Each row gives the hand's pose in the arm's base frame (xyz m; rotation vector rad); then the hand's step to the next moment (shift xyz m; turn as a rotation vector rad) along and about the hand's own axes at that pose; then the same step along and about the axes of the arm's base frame.
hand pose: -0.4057 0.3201 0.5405 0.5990 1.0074 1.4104
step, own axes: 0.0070 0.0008 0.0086 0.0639 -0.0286 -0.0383
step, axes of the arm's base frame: 0.0060 0.0087 0.0034 -0.0257 0.0502 -0.0565
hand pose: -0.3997 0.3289 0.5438 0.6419 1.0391 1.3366
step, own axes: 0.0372 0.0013 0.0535 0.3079 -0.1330 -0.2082
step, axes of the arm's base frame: 0.0435 0.0459 0.0158 -0.1469 0.2382 -0.2784
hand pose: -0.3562 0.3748 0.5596 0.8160 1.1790 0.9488
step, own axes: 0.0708 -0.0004 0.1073 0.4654 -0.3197 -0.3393
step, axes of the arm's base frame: 0.1129 0.0612 -0.0055 -0.2256 0.3145 -0.5330
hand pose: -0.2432 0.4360 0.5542 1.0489 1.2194 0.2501
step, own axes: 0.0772 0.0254 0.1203 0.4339 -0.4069 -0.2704
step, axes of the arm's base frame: 0.1411 0.0021 -0.0341 -0.2100 0.2108 -0.5817
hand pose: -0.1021 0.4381 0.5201 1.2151 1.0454 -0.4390
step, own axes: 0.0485 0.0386 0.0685 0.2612 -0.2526 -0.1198
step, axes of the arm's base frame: 0.0819 -0.0376 -0.0205 -0.1144 0.0852 -0.3550
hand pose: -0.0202 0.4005 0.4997 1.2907 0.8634 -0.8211
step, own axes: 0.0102 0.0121 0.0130 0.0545 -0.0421 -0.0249
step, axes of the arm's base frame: 0.0164 -0.0120 -0.0027 -0.0145 0.0188 -0.0693
